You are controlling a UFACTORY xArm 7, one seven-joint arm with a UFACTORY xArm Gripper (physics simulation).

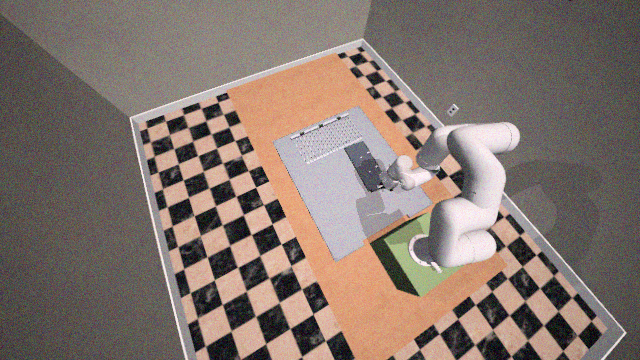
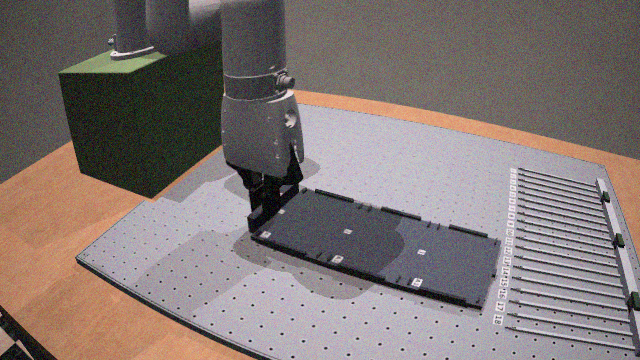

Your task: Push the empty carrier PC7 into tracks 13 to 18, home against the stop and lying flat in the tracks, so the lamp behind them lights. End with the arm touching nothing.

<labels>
A dark carrier PC7 shows in image 1 and in image 2. The same spot on the dark carrier PC7: (image 1: 366, 166) is (image 2: 374, 239).
</labels>
